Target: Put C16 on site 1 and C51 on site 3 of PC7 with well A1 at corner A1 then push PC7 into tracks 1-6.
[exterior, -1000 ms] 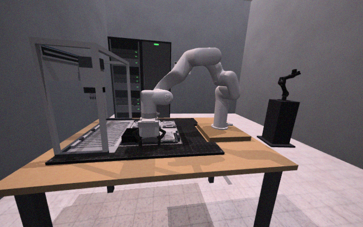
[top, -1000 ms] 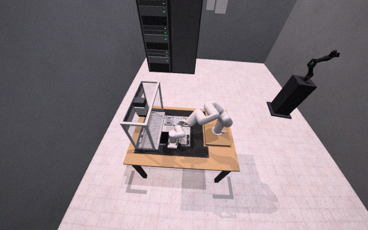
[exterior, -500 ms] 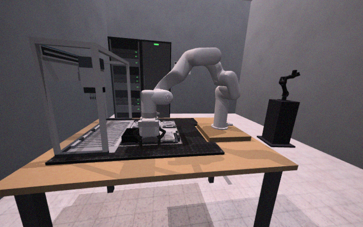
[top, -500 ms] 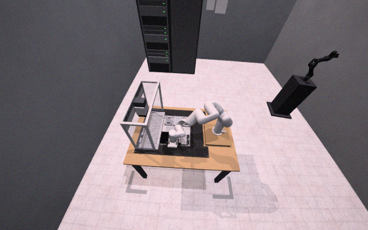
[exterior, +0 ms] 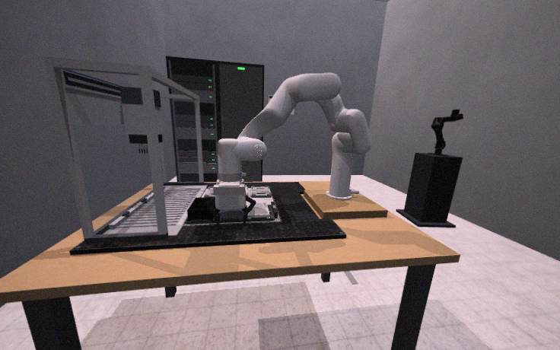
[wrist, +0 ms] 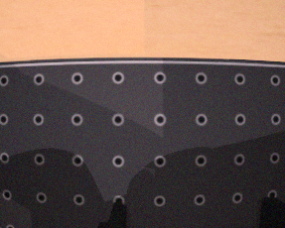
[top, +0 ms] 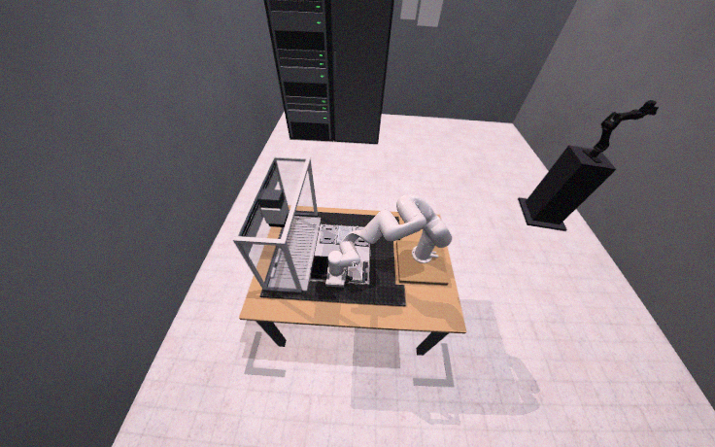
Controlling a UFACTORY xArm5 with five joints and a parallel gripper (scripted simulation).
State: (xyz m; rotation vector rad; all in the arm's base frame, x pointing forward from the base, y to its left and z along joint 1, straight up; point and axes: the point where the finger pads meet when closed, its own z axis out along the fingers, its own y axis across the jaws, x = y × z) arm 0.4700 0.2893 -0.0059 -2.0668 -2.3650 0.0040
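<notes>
The grey plate carrier PC7 lies 1 cm ahead of my hand and 9 cm to the right of it. Round my hand: post: 19 cm ahead, 8 cm to the left, 23 cm above; then 96-well plate C15: 3 cm ahead, 34 cm to the right.
</notes>
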